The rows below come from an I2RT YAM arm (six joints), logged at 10 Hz.
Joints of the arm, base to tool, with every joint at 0 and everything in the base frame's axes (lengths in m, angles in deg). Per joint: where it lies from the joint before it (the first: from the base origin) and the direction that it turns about. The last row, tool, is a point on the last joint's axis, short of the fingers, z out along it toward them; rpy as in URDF.
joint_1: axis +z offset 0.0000 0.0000 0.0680
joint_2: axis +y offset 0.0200 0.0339 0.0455
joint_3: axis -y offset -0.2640 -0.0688 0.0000
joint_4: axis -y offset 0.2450 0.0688 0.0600
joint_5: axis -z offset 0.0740 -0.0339 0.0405
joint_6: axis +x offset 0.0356 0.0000 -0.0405
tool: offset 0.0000 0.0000 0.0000 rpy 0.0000 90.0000 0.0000
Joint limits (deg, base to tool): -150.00..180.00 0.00..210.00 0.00..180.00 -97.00..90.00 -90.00..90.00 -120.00..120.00
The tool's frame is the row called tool.
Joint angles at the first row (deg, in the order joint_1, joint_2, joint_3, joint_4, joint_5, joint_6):
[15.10, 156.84, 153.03, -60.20, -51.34, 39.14]
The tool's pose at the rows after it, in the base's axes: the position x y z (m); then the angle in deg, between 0 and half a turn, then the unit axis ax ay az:
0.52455, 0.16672, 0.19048, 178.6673, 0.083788, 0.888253, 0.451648
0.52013, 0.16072, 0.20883, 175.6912, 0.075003, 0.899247, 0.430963
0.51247, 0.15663, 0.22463, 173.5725, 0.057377, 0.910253, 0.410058
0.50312, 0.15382, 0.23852, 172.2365, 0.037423, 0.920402, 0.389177
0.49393, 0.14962, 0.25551, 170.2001, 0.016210, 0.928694, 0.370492
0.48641, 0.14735, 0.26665, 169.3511, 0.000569, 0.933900, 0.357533
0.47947, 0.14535, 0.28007, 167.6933, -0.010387, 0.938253, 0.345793
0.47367, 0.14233, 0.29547, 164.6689, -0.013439, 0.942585, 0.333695
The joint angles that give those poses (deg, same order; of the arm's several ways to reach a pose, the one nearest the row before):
[14.86, 154.87, 153.02, -61.39, -48.49, 37.86]
[14.51, 152.43, 152.74, -63.22, -45.30, 35.52]
[14.42, 149.49, 151.08, -65.13, -42.65, 32.12]
[14.49, 146.60, 149.23, -67.34, -40.33, 28.56]
[14.41, 143.53, 147.65, -69.02, -38.07, 25.20]
[14.45, 141.57, 146.87, -70.77, -36.71, 22.77]
[14.52, 139.36, 146.00, -71.47, -35.08, 21.33]
[14.49, 136.51, 144.26, -70.24, -32.79, 21.09]

